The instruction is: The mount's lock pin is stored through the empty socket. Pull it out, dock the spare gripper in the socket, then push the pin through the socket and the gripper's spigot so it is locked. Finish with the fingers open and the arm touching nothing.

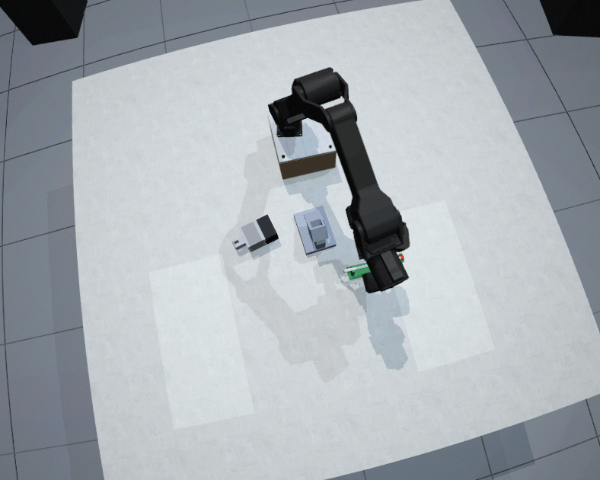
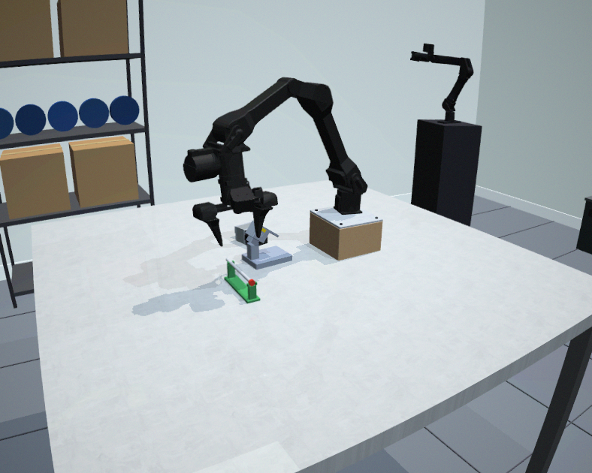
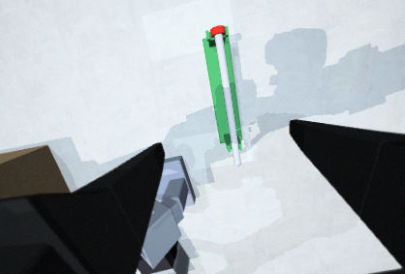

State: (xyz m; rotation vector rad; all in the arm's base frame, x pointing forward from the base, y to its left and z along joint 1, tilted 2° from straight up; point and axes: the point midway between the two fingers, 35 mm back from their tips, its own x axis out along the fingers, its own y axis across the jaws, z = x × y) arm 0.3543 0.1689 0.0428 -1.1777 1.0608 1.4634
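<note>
My gripper tip is now 80 mm past the spare gripper, 280 mm to the left of it and 90 mm above it. The rest, counted from my gripper tip: grey mount: 80 mm behind, 120 mm to the right, 60 mm below; green rack: 10 mm ahead, 20 mm to the left, 90 mm below.
</note>
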